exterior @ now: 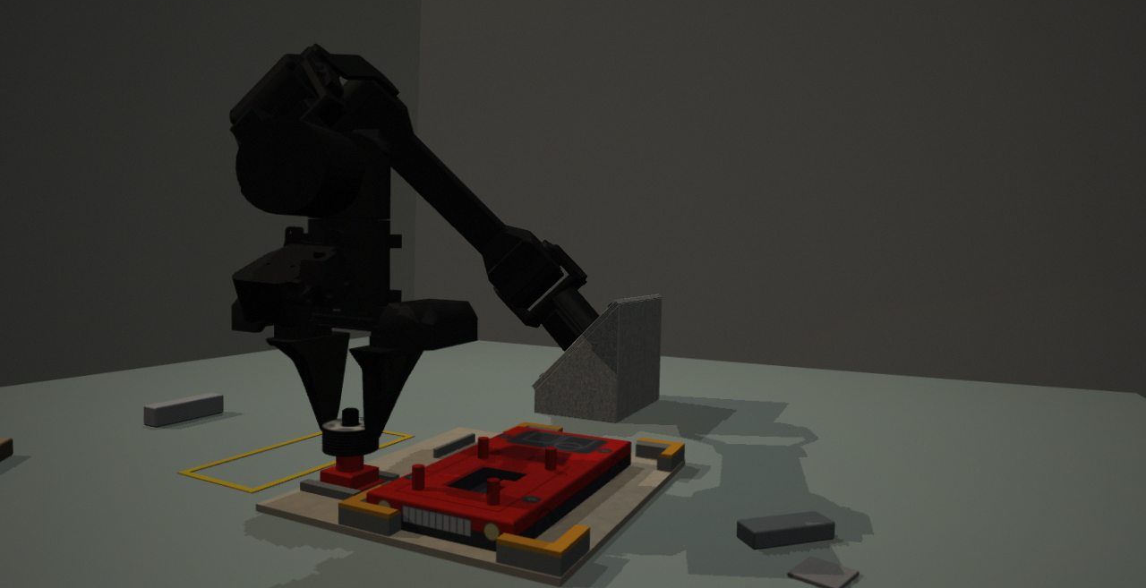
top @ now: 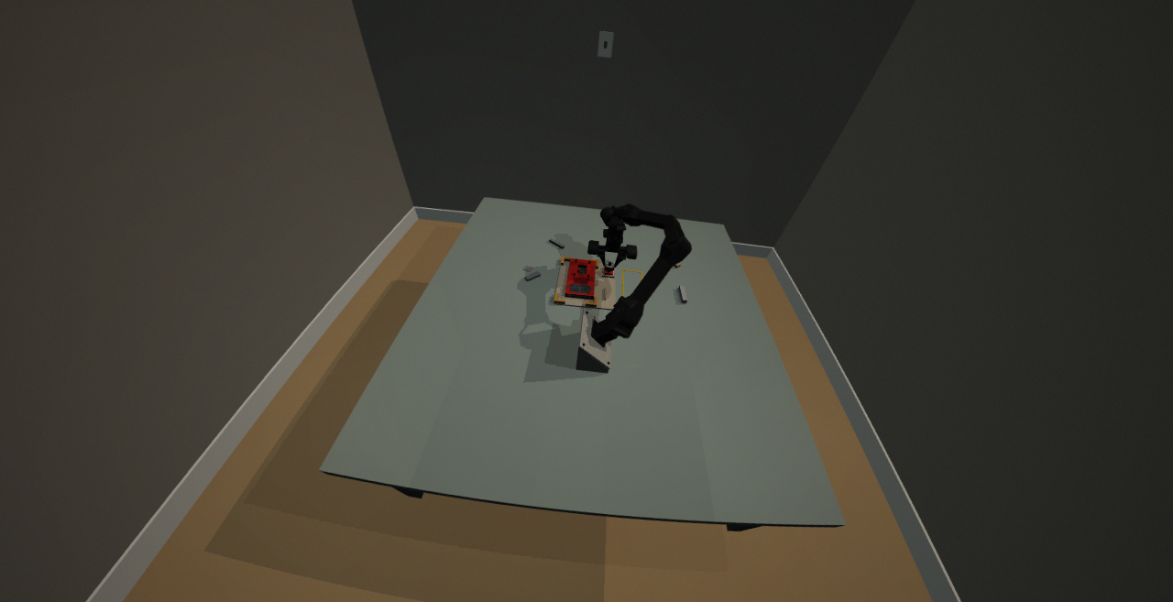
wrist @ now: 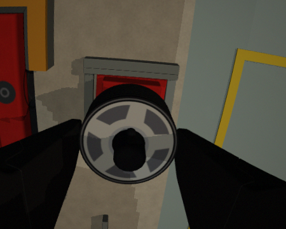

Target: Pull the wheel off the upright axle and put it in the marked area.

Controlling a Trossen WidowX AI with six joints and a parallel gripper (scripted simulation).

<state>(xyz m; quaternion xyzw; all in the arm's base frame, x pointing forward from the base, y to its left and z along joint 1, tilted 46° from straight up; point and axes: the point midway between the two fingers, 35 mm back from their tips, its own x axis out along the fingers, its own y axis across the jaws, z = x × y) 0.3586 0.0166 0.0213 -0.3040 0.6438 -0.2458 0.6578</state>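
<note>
The black upright axle is 1 cm below my gripper tip. From my gripper tip the other things lie so: black wheel right at my gripper tip.
</note>
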